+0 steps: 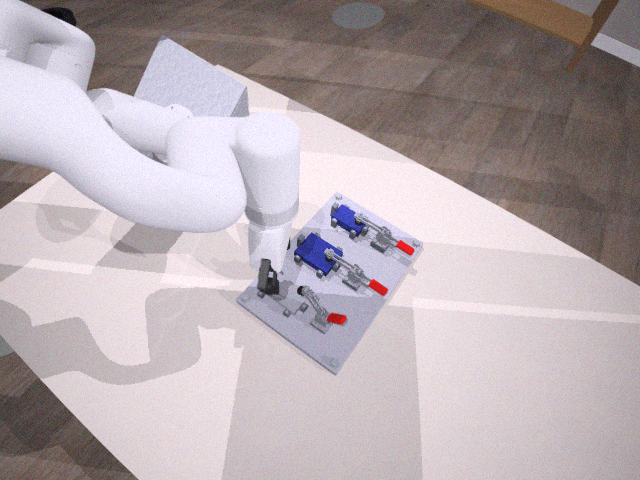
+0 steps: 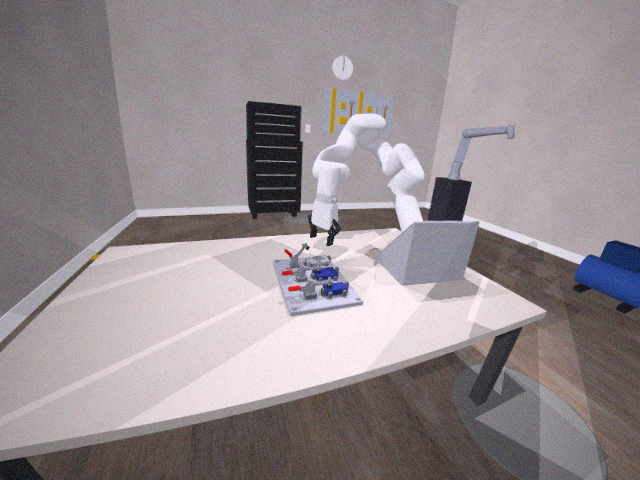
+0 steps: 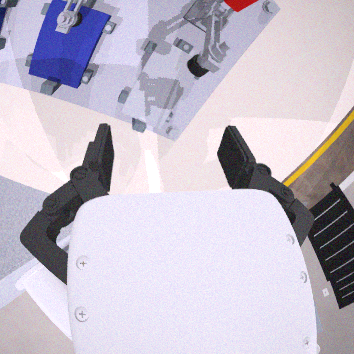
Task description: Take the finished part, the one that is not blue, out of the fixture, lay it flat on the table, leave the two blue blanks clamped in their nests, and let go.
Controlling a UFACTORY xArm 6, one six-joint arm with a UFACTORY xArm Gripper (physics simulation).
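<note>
The finished part is pale grey and lies in the end nest of the fixture plate, hard to tell from the plate. Its toggle clamp stands raised, the black tip off the part. Two blue blanks, the middle one and the far one, sit in their nests under lowered clamps. My gripper is open and empty, above the finished part's end of the fixture, near the plate's edge.
The fixture stands on a pale table. Red clamp handles point away from the nests. A grey wedge-shaped block stands on the table, on the robot's side.
</note>
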